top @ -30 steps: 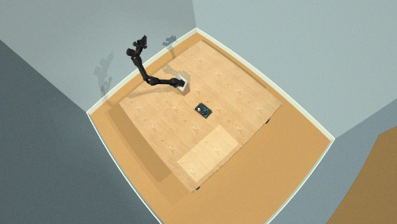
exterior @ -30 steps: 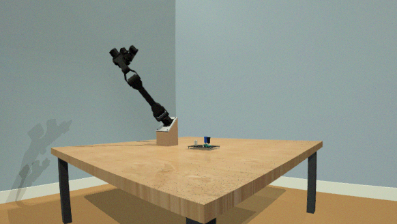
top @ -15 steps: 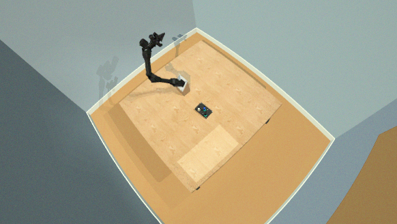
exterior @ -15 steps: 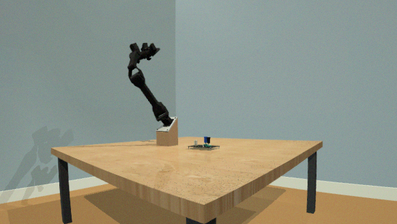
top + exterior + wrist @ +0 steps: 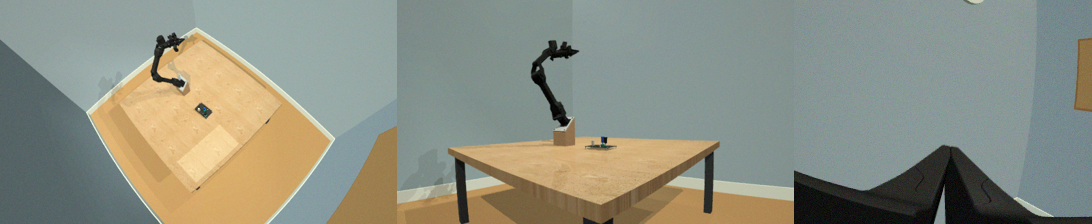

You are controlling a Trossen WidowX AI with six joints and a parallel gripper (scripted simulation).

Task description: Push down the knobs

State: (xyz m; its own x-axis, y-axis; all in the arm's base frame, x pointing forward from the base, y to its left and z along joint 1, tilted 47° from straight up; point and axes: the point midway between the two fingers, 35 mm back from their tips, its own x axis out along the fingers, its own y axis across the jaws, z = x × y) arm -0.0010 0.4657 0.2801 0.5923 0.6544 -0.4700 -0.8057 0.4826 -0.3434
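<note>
Right now the blue knob is 63 cm below my gripper tip, 33 cm ahead of it and 16 cm to the right of it. From my gripper tip the other things lie so: black knob 63 cm below, 37 cm ahead, 19 cm to the right; green potentiometer 65 cm below, 37 cm ahead, 19 cm to the right.
</note>
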